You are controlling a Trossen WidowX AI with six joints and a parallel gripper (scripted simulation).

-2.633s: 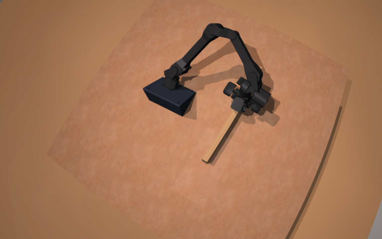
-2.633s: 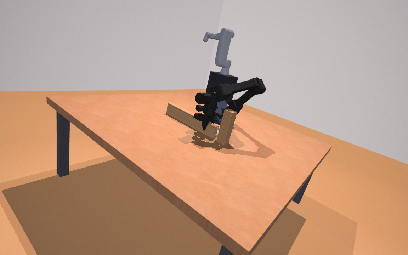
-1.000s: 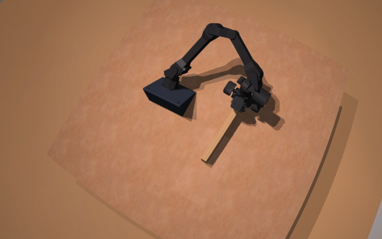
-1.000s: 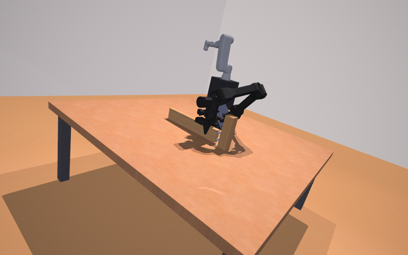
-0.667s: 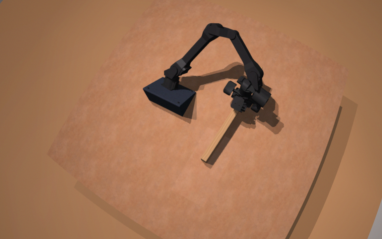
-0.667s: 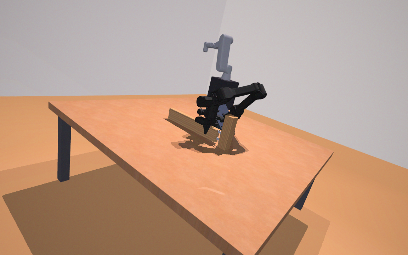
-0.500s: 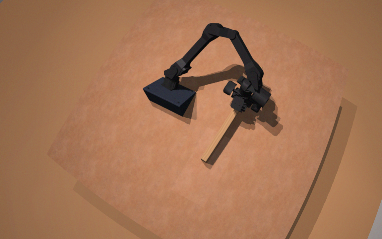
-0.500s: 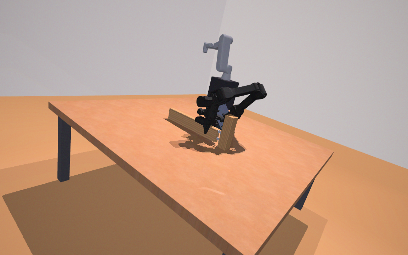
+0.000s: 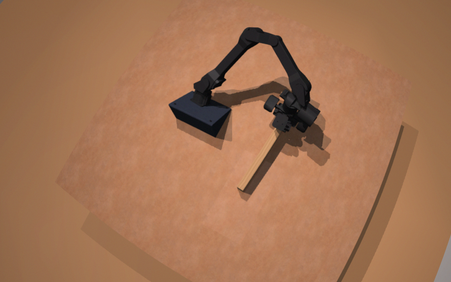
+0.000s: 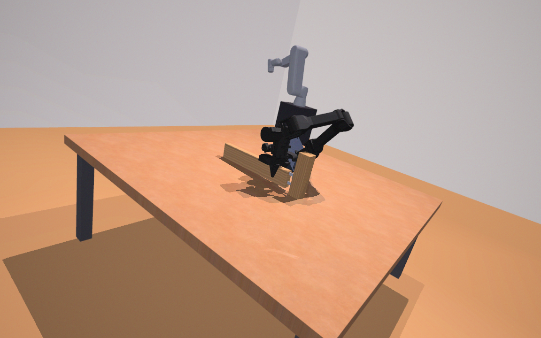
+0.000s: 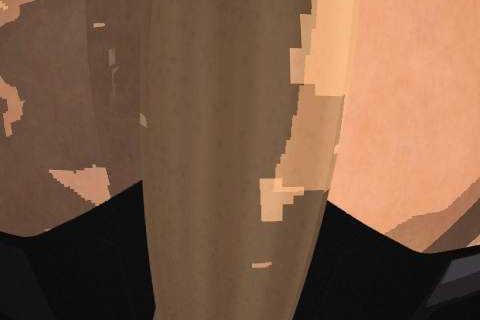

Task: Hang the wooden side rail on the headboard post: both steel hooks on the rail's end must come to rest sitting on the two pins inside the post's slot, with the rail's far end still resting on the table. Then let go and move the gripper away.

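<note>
The wooden headboard post lies 20 mm behind my gripper tip, 120 mm to the left of it and 50 mm above it.
</note>
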